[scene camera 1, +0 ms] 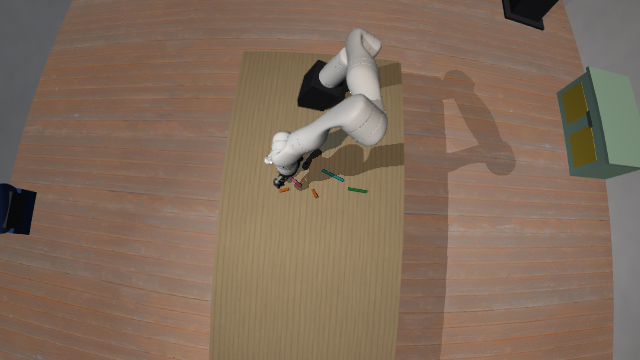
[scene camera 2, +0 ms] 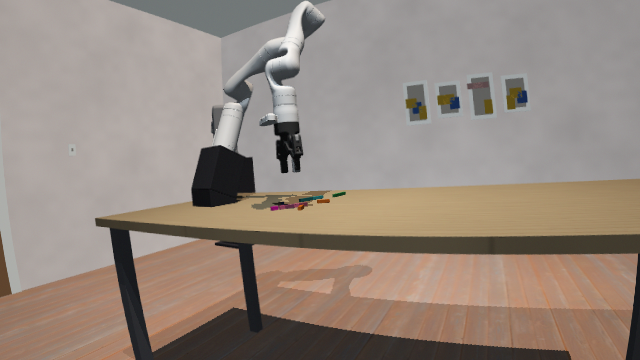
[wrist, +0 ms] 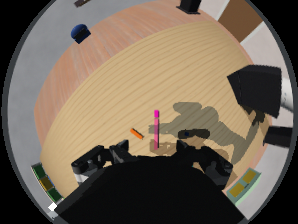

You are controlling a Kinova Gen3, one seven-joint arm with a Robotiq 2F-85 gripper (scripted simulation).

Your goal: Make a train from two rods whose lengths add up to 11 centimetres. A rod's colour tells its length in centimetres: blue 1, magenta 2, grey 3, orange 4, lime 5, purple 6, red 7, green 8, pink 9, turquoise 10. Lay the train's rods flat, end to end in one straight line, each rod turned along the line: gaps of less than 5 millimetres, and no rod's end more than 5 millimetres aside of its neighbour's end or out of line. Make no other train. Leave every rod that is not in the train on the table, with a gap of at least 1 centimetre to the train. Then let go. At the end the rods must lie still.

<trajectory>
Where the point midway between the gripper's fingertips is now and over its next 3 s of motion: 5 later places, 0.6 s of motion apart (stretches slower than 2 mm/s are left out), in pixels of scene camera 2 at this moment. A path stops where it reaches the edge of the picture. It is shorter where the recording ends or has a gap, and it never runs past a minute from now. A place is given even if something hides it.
My gripper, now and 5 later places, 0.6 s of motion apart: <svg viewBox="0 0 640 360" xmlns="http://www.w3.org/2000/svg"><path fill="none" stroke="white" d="M290 172L291 180L291 183L291 184L293 189L294 197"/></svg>
</trajectory>
